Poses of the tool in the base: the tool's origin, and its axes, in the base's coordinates. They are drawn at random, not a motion.
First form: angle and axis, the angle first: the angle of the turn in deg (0 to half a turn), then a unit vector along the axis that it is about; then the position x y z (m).
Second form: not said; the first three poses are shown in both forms.
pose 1, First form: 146.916 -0.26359 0.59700 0.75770 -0.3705 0.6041 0.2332
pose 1, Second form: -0.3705 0.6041 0.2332 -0.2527 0.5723 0.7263 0.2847
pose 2, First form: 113.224 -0.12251 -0.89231 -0.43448 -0.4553 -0.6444 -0.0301
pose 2, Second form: -0.4553 -0.6444 -0.0301 -0.1023 -0.7450 -0.3628 0.5503
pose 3, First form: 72.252 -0.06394 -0.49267 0.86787 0.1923 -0.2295 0.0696
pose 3, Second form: 0.1923 -0.2295 0.0696 -0.0377 -0.2905 0.5117 0.8077
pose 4, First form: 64.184 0.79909 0.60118 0.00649 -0.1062 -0.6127 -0.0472
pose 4, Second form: -0.1062 -0.6127 -0.0472 0.4245 0.3194 0.0034 0.8472
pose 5, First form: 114.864 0.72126 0.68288 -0.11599 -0.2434 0.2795 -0.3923
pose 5, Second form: -0.2434 0.2795 -0.3923 0.6078 0.5755 -0.0978 0.5383
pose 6, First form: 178.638 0.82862 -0.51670 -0.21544 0.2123 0.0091 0.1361
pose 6, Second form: 0.2123 0.0091 0.1361 0.8286 -0.5167 -0.2154 0.0119
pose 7, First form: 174.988 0.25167 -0.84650 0.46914 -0.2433 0.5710 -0.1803
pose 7, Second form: -0.2433 0.5710 -0.1803 0.2514 -0.8457 0.4687 0.0437
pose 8, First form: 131.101 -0.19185 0.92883 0.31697 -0.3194 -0.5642 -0.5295
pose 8, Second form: -0.3194 -0.5642 -0.5295 -0.1746 0.8455 0.2885 0.4139
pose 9, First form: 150.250 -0.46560 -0.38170 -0.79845 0.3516 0.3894 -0.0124
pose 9, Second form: 0.3516 0.3894 -0.0124 -0.4500 -0.3689 -0.7717 0.2567
